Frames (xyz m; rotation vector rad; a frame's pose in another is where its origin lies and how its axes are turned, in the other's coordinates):
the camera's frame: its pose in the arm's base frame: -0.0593 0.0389 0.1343 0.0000 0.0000 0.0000
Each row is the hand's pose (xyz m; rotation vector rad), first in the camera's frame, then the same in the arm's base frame.
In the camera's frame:
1: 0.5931 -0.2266 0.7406 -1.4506 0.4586 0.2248
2: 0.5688 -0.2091 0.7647 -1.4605 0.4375 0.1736
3: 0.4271 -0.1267 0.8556 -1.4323 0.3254 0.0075
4: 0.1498 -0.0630 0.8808 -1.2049 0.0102 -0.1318
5: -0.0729 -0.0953 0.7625 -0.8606 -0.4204 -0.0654
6: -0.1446 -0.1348 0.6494 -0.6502 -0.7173 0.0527
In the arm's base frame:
1: 0.5338 -0.1877 0.8749 -1.4506 0.4586 0.2248
2: 0.5095 -0.1702 0.8990 -1.4605 0.4375 0.1736
3: 0.3678 -0.0878 0.9899 -1.4323 0.3254 0.0075
4: 0.0905 -0.0241 1.0151 -1.2049 0.0102 -0.1318
5: -0.1322 -0.0564 0.8968 -0.8606 -0.4204 -0.0654
6: -0.2039 -0.0959 0.7837 -0.6502 -0.7173 0.0527

